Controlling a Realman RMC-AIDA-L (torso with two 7-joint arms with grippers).
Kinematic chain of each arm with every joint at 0, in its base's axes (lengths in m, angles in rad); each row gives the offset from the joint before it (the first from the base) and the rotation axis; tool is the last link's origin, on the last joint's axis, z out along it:
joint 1: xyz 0 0 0.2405 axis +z
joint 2: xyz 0 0 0 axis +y
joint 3: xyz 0 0 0.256 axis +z
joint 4: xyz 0 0 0 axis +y
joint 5: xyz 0 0 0.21 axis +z
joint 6: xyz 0 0 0 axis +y
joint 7: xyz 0 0 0.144 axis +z
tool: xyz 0 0 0
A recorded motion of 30 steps. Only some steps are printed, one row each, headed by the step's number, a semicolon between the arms.
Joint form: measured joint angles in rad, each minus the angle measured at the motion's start. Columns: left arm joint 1, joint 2, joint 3, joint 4, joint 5, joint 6, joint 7; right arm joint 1, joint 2, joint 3, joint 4, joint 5, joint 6, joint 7.
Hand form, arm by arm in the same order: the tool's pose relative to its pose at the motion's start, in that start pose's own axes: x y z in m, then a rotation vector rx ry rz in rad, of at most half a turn. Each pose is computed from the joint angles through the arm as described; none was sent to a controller.
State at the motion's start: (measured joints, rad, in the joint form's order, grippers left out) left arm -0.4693 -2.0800 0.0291 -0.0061 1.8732 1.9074 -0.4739; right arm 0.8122 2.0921 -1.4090 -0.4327 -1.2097 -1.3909 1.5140
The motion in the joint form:
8: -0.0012 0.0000 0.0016 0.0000 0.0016 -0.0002 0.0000; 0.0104 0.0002 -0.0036 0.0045 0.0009 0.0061 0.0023
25: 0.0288 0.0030 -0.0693 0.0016 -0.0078 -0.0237 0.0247; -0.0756 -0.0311 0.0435 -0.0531 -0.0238 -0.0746 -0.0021
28: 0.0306 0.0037 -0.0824 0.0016 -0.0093 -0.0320 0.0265; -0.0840 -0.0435 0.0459 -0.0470 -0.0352 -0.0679 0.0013
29: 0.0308 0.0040 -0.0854 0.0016 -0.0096 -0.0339 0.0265; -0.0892 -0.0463 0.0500 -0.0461 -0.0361 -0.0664 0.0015
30: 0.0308 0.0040 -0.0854 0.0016 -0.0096 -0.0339 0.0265; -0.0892 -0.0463 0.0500 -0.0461 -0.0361 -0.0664 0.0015
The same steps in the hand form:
8: -0.0002 0.0003 0.0004 -0.0036 -0.0010 -0.0009; -0.0014 -0.0005 0.0026 -0.0006 0.0059 -0.0011
25: 0.0022 -0.0106 -0.0116 0.0999 -0.0047 0.0512; 0.0008 0.0029 -0.0305 -0.0013 -0.0317 -0.0171
28: 0.0022 -0.0130 -0.0126 0.1175 -0.0072 0.0579; 0.0040 -0.0007 -0.0379 0.0223 -0.0178 -0.0093
29: 0.0023 -0.0137 -0.0128 0.1212 -0.0077 0.0591; 0.0048 -0.0017 -0.0407 0.0314 -0.0202 -0.0061
30: 0.0023 -0.0137 -0.0128 0.1212 -0.0077 0.0591; 0.0048 -0.0017 -0.0407 0.0314 -0.0202 -0.0061

